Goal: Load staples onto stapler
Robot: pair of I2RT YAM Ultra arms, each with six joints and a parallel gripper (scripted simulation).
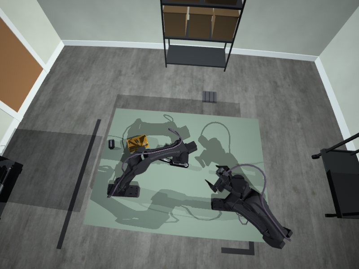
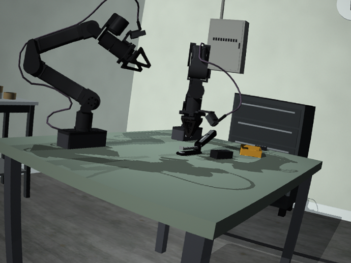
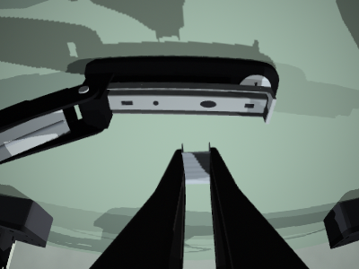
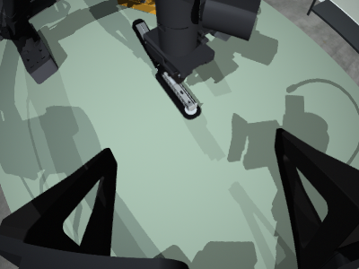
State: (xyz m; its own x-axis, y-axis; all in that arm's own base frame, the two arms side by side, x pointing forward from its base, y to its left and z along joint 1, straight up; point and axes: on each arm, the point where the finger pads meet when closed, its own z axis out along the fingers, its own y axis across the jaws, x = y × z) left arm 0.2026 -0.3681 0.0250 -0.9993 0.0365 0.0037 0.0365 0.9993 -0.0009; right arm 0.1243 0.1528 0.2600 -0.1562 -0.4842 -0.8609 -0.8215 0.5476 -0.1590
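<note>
My left hand is 10 mm short of the black stapler, 60 mm to the right of it and 40 mm above it. The rest, counted from my left hand: black block (110 mm ahead, 90 mm to the left, 60 mm below); then orange tray (120 mm ahead, 340 mm to the left, 60 mm below).
</note>
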